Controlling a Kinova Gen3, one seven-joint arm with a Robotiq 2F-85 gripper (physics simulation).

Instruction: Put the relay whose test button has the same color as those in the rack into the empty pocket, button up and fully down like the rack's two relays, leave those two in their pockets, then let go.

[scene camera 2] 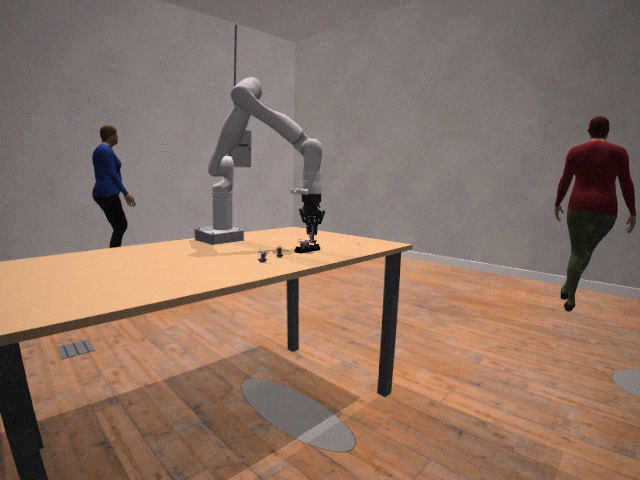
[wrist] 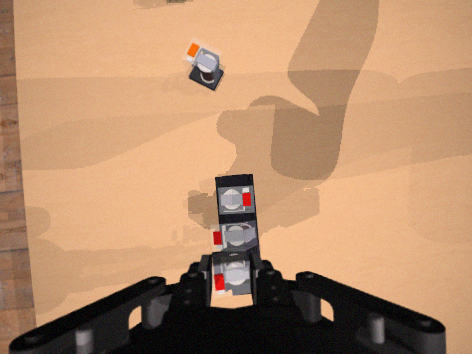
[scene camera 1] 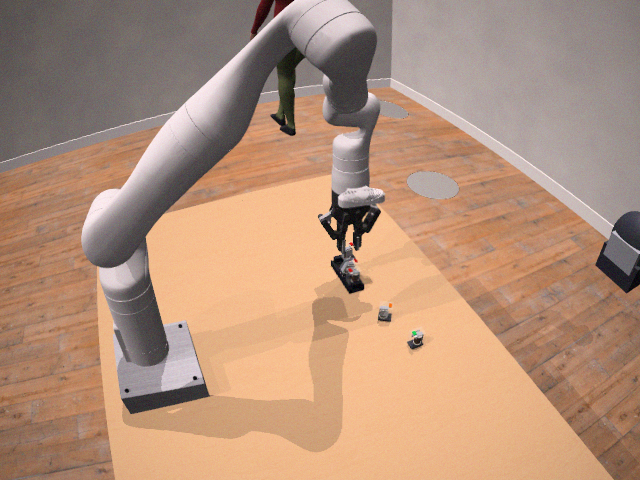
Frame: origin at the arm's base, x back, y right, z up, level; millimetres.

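Seen in the pictures: gripper, fingertip midpoint: point(scene camera 2: 311, 234) point(wrist: 230, 267) point(scene camera 1: 348, 250); arm's base, origin of the base link: point(scene camera 2: 222, 228) point(scene camera 1: 147, 348).
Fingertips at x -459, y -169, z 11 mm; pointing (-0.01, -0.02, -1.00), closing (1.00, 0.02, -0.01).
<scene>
Pixels of each thing's middle, then the offset from my fingertips to it. "spot": a spot on its surface instead. Level surfaces: height alone.
- black rack, surface spot: point(wrist: 234, 180) point(scene camera 1: 356, 282) point(scene camera 2: 298, 246) spot: dx +3, dy +62, dz -41 mm
- end relay, body centre: point(wrist: 235, 198) point(scene camera 1: 353, 276) dx +4, dy +46, dz -37 mm
- middle relay, body centre: point(wrist: 237, 234) point(scene camera 1: 348, 267) dx +5, dy +16, dz -35 mm
- third red-button relay, body centre: point(wrist: 230, 269) point(scene camera 1: 348, 252) dx +0, dy -5, dz -11 mm
- orange-button relay, body centre: point(wrist: 204, 67) point(scene camera 1: 385, 312) point(scene camera 2: 279, 251) dx -24, dy +165, dz -42 mm
- green-button relay, body centre: point(scene camera 1: 416, 338) point(scene camera 2: 262, 255) dx -55, dy +254, dz -42 mm
- table, its level: dz -64 mm
The black rack point(scene camera 1: 356, 286) point(scene camera 2: 298, 250) point(wrist: 234, 180) holds two grey relays with red buttons. The end relay point(scene camera 1: 353, 276) point(wrist: 232, 199) sits upright. The middle relay point(scene camera 1: 346, 267) point(wrist: 237, 236) looks tilted, its red button overhanging the rack's side in the wrist view. My gripper point(scene camera 1: 348, 246) point(scene camera 2: 311, 237) point(wrist: 230, 267) is shut on a third red-button relay point(scene camera 1: 347, 252) point(wrist: 236, 274), button up, at the rack's other end. The fingers and held relay hide the pocket there; I cannot tell how deep its base is or whether it touches the middle relay.
An orange-button relay point(scene camera 1: 384, 312) point(scene camera 2: 279, 251) point(wrist: 206, 62) and a green-button relay point(scene camera 1: 416, 338) point(scene camera 2: 262, 255) stand apart on the table point(scene camera 1: 268, 361) point(scene camera 2: 129, 279), beyond the rack's end-relay side. The arm's base point(scene camera 1: 165, 382) point(scene camera 2: 219, 236) is at the table's other side.
</scene>
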